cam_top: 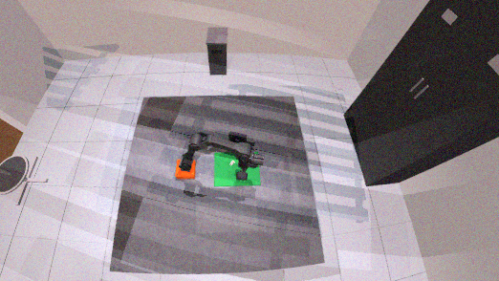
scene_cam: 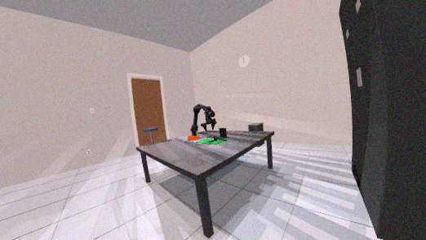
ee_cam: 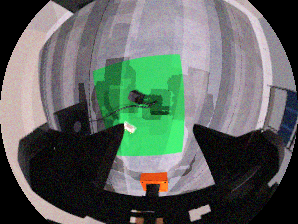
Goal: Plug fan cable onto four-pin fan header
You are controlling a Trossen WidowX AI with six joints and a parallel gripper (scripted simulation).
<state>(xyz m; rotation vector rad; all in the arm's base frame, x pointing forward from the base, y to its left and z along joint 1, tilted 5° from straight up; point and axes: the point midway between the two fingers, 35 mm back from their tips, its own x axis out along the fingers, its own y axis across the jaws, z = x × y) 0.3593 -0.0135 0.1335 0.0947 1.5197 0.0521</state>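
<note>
Right now my gripper tip is 20 mm short of the fan plug, 50 mm to the right of it and 100 mm above it. The rest, counted from my gripper tip: green board 30 mm behind, 40 mm to the left, 140 mm below; then white fan header 60 mm behind, 80 mm to the left, 120 mm below; then black square fan 50 mm behind, 230 mm to the left, 70 mm below.
</note>
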